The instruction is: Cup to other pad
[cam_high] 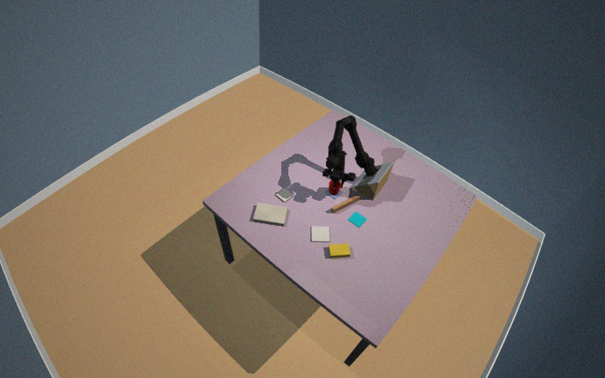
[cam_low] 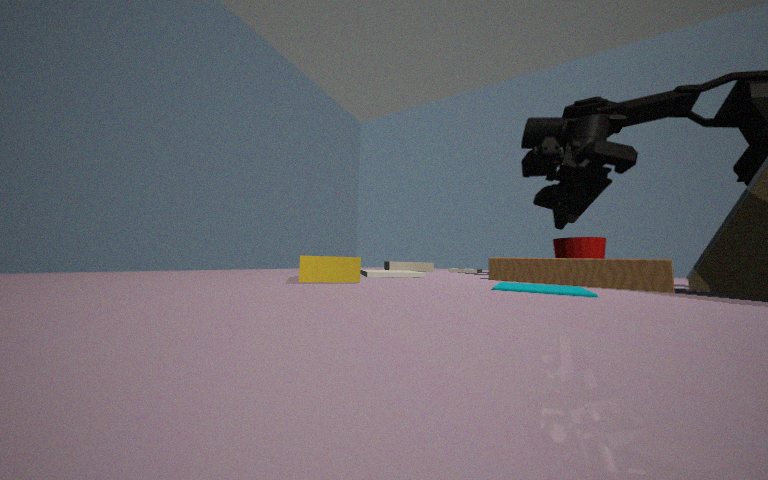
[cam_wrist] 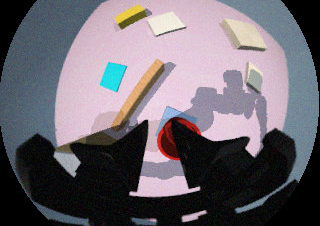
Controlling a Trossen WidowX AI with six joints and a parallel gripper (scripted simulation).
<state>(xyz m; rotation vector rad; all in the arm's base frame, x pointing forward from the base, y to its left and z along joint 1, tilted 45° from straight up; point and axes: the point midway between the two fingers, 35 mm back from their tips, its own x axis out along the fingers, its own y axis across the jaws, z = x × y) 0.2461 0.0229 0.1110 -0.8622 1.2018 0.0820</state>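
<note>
Now: gripper tip 50 mm to the left of the red cup, 50 mm above it and 20 mm past it. Round my gripper tip: low wooden bar: 90 mm below, 80 mm to the left; then pale blue pad: 100 mm below, 40 mm to the right, 20 mm behind; then cyan pad: 200 mm to the left, 100 mm below, 20 mm ahead.
</note>
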